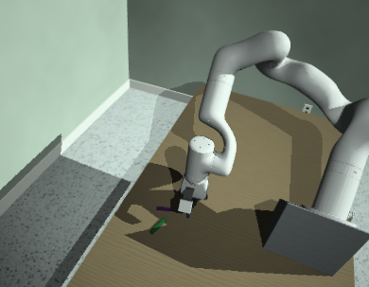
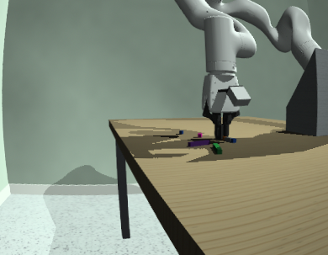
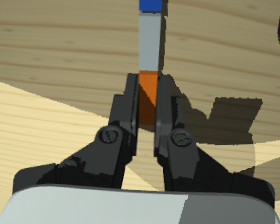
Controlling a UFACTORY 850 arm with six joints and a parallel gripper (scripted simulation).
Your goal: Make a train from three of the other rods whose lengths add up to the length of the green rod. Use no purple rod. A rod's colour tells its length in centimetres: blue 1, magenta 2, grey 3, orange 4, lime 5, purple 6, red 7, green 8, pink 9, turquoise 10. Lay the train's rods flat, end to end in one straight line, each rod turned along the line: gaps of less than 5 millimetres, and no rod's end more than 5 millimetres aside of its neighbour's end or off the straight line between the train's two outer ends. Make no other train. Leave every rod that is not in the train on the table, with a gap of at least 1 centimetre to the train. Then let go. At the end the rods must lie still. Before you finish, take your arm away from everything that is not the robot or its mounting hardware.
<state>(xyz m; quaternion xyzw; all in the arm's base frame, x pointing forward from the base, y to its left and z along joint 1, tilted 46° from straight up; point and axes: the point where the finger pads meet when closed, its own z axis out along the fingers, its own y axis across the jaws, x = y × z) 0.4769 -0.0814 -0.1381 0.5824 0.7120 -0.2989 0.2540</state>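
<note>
My hand is 1 cm past the grey rod, 4 cm to the right of it and 2 cm above it.
</note>
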